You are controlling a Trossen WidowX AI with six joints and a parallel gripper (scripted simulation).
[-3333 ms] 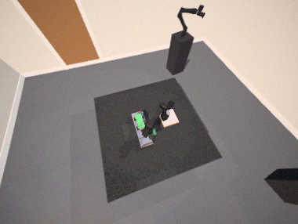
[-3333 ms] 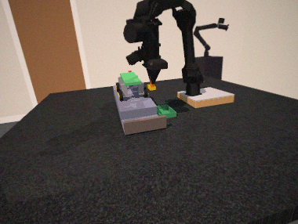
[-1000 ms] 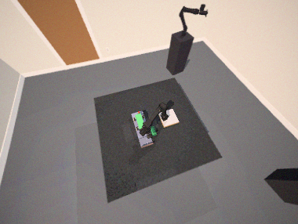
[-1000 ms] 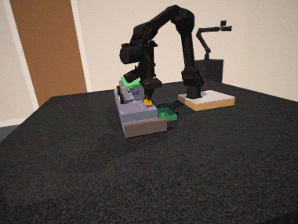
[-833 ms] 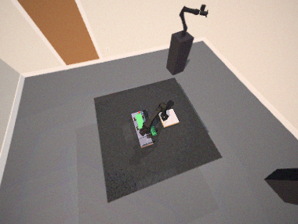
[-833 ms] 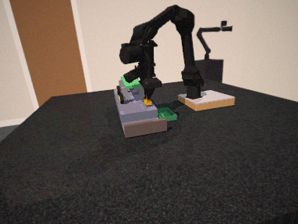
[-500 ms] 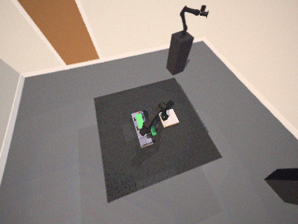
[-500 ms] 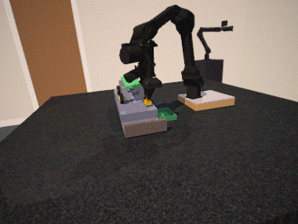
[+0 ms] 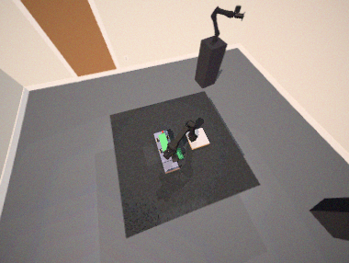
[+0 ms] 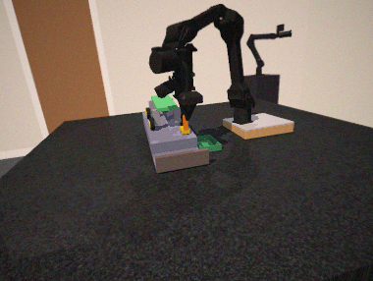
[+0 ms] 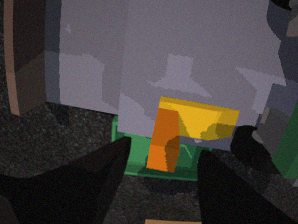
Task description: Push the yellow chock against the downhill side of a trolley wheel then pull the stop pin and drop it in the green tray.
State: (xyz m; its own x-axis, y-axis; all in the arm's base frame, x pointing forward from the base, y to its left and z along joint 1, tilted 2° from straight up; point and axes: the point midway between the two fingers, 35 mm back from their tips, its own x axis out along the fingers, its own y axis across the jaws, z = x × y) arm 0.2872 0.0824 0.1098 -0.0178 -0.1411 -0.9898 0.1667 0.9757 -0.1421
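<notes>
Right now the yellow chock is 2 cm to the right of my gripper tip and 3 cm below it. Round my gripper tip: grey ramp: 3 cm ahead, 14 cm to the right, 6 cm below; then brown end block: 7 cm ahead, 13 cm to the left, 8 cm below; then trolley: 3 cm ahead, 14 cm to the right.
</notes>
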